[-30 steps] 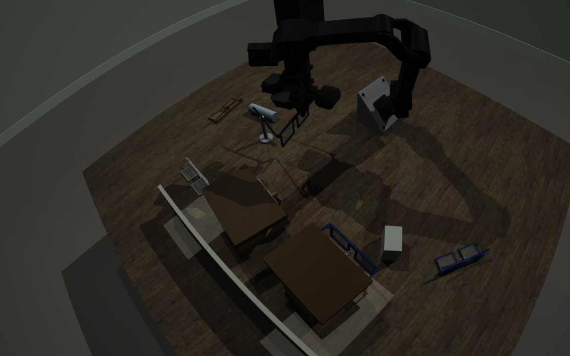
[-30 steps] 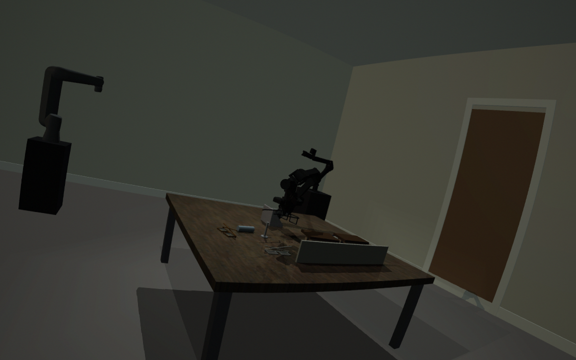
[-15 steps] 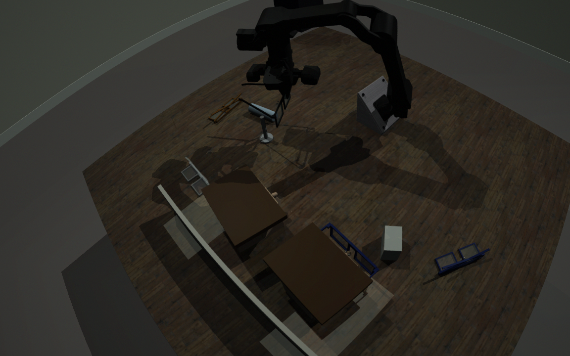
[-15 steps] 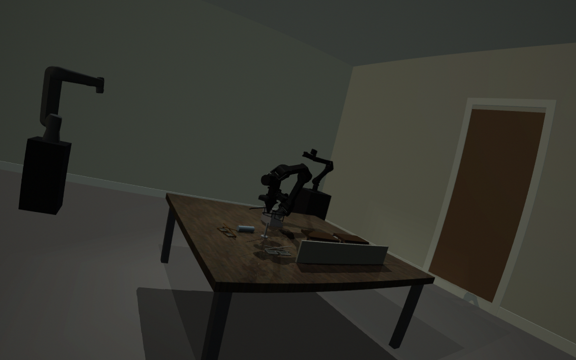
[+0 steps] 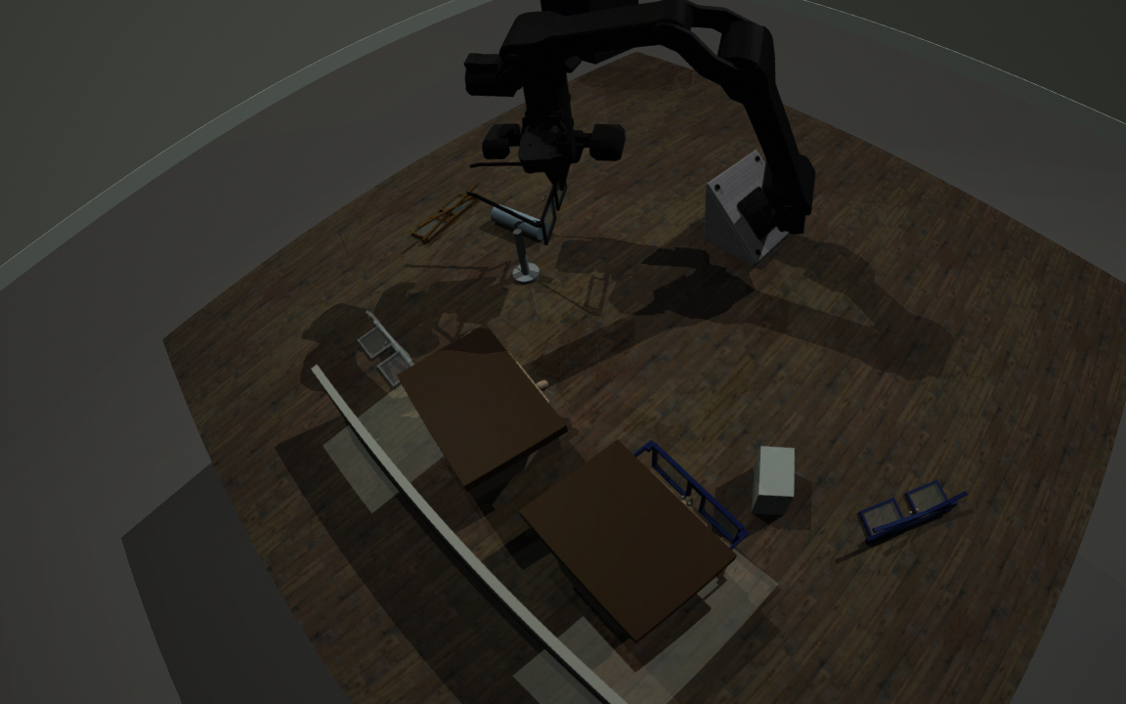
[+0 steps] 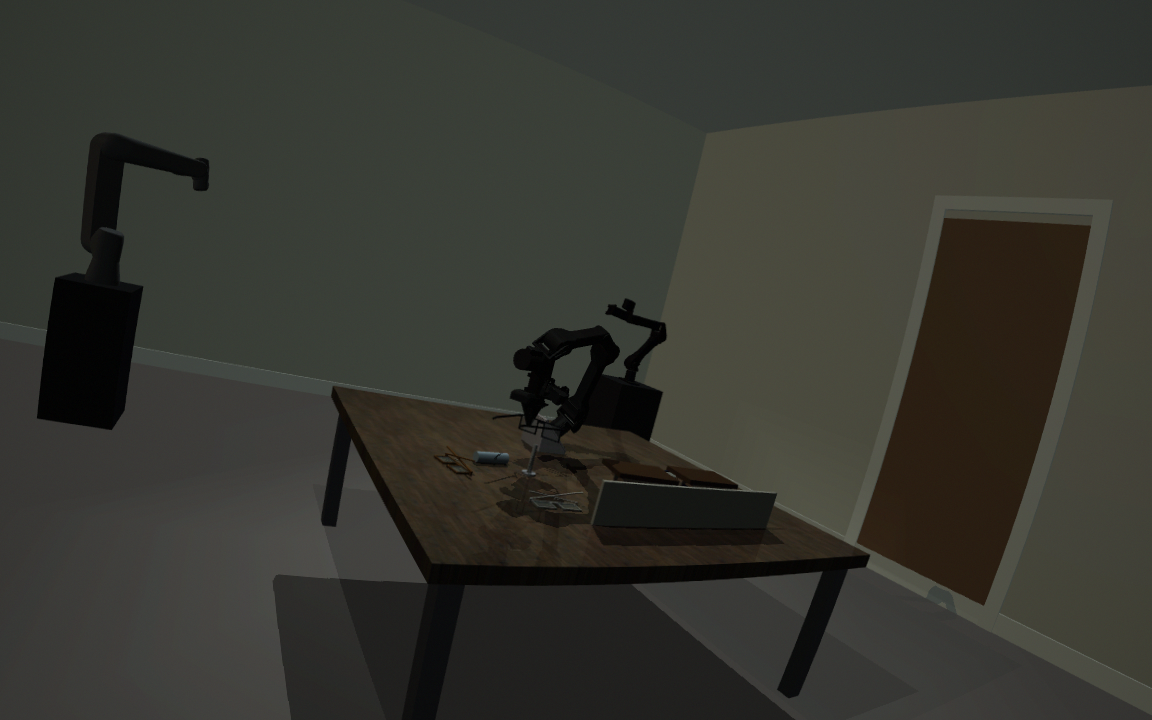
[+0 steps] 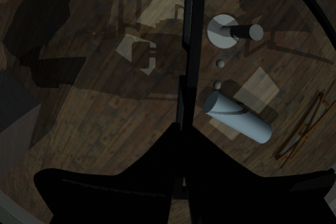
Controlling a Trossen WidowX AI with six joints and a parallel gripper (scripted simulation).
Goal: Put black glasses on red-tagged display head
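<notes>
Right now the disc base is 80 mm ahead of my gripper tip, 10 mm to the right of it and 90 mm below it. Round my gripper tip: long pale panel 420 mm ahead, 290 mm to the left, 60 mm below; then white box 130 mm ahead, 460 mm to the left, 90 mm below.
</notes>
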